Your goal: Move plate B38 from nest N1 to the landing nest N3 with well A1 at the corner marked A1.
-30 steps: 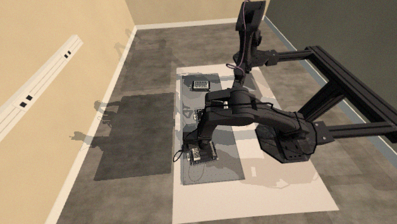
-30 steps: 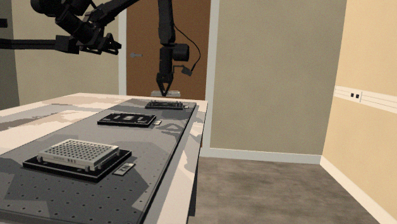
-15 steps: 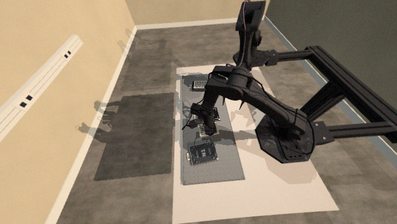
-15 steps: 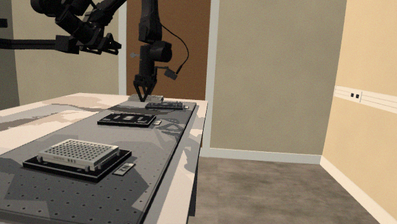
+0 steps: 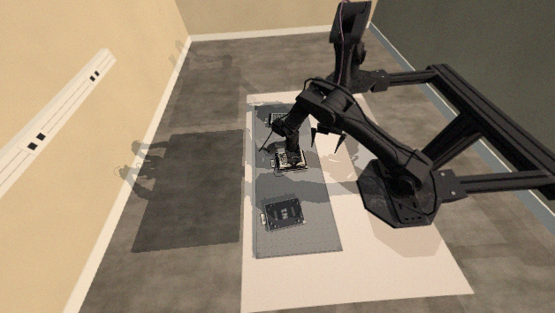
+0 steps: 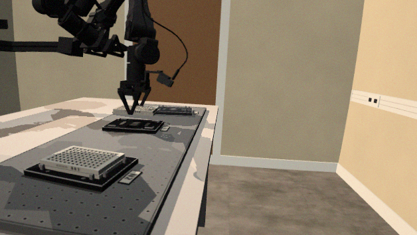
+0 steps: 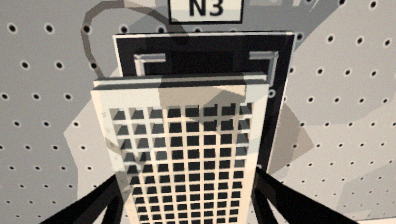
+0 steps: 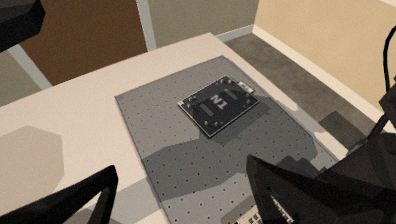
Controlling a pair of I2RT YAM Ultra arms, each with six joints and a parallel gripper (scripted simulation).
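The grey perforated deck lies 5 cm below my left hand, 4 cm to the right of it and 1 cm ahead of it. From my left hand the other things lie so: plate (33 cm to the right, 5 cm ahead, 3 cm below).
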